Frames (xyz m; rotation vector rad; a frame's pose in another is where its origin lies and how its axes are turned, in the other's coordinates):
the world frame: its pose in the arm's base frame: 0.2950 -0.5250 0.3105 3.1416 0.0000 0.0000
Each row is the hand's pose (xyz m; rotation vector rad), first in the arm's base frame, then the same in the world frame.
Working: the arm's base frame: its pose in the world frame: -0.2950 -0.5250 0.3105 3.1416 0.0000 0.0000

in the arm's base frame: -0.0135 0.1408 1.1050 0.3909 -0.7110 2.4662
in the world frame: -0.3085 -0.6658 -0.7945 -0.7759 2.6356 0.7598
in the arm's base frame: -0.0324 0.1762 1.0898 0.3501 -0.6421 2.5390
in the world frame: -0.3274 -0.7012 -0.7793 -0.7186 2.7079 0.6848
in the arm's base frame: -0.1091 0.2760 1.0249 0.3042 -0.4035 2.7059
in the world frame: -0.4041 -0.8010 -0.7144 -0.5684 2.8372 0.4231
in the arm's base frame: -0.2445 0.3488 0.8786 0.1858 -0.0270 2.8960
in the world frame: -0.5395 -0.8738 -0.5681 -0.3609 2.9926 0.0279
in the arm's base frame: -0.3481 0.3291 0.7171 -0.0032 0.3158 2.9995
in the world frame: -0.6431 -0.8541 -0.4066 0.1969 -3.1161 0.3281
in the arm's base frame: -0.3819 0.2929 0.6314 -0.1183 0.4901 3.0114
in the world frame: -0.6769 -0.8179 -0.3209 0.1353 -3.0214 0.4917
